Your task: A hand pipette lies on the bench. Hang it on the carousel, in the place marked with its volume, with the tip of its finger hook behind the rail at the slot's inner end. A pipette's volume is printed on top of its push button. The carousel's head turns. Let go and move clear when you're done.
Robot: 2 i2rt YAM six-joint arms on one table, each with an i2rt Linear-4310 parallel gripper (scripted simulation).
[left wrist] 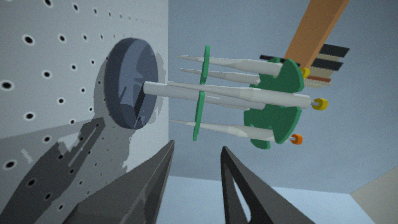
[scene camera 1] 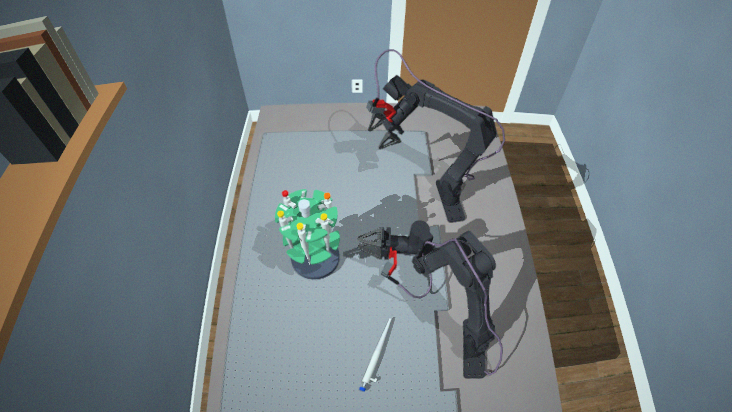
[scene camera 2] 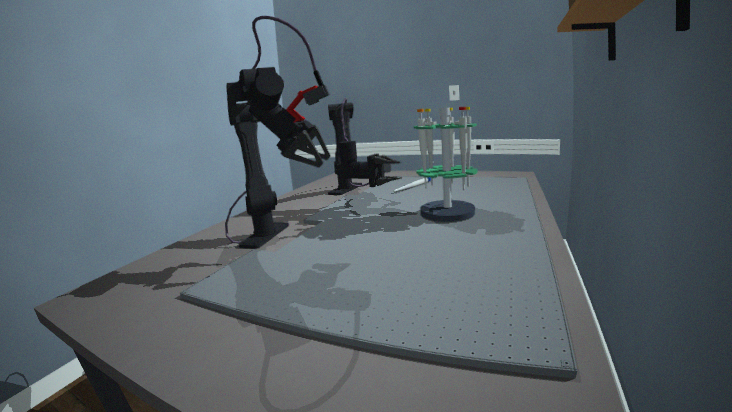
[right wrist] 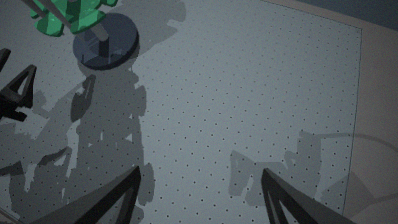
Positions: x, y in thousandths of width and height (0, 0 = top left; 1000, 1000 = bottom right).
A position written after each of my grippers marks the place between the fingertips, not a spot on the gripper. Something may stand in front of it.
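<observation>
My left gripper is there for you at (scene camera 2: 547, 414) and (left wrist: 499, 658). As for my right gripper, that's (scene camera 2: 445, 392) and (right wrist: 504, 775). And there's a dark round carousel base, which you'd find at (scene camera 1: 439, 657), (left wrist: 333, 279) and (scene camera 2: 629, 511).
</observation>
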